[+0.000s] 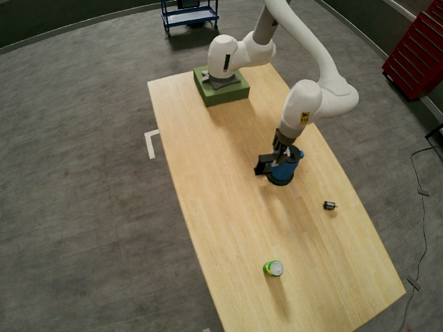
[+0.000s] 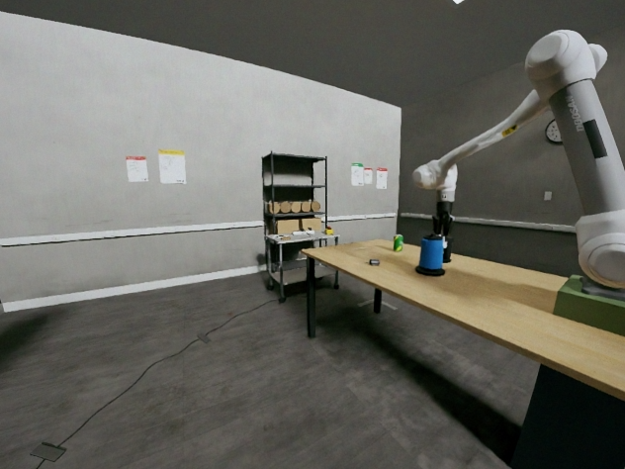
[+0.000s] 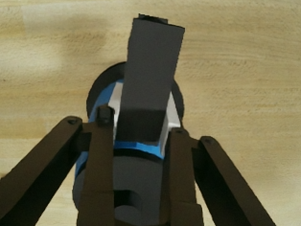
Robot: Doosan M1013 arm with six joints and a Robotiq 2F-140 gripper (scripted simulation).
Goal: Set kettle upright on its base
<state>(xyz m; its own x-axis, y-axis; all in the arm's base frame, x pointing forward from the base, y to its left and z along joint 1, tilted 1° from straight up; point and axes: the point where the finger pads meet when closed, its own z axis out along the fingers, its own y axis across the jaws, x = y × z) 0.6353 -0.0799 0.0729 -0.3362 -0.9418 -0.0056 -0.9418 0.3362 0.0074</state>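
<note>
Now: hand 1 cm short of the blue kettle, 3 cm to the right of it and 5 cm above it. Also, from my hand: green can 40 cm ahead, 24 cm to the right, 11 cm below; round black base 2 cm ahead, 6 cm to the left, 16 cm below.
</note>
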